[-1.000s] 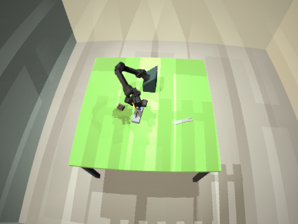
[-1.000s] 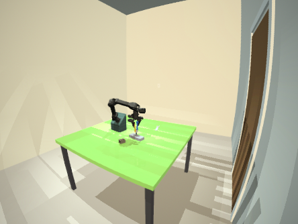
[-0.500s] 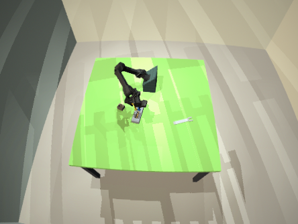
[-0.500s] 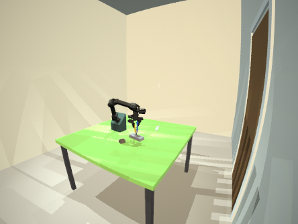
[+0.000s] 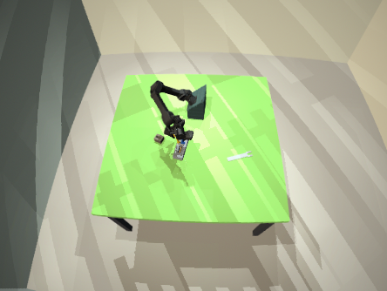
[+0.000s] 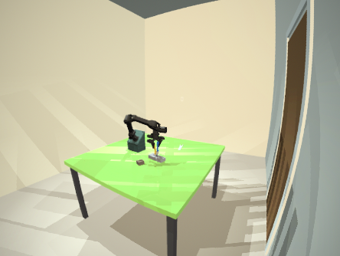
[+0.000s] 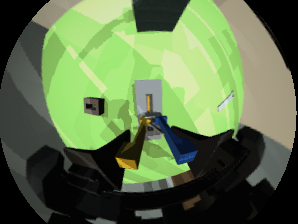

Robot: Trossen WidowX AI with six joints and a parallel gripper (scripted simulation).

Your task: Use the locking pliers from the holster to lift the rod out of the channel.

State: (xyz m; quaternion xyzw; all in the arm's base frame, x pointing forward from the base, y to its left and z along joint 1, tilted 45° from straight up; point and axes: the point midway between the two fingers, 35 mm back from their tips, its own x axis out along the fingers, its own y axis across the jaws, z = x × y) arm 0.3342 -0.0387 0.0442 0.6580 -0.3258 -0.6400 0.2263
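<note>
Now: gripper tip 100 mm above the grey channel block and 10 mm to the right of it. Round my gripper tip: yellow handle (20 mm to the right); brown holster (170 mm to the right, 110 mm below, 60 mm behind); orange rod (110 mm below, 10 mm to the left).
</note>
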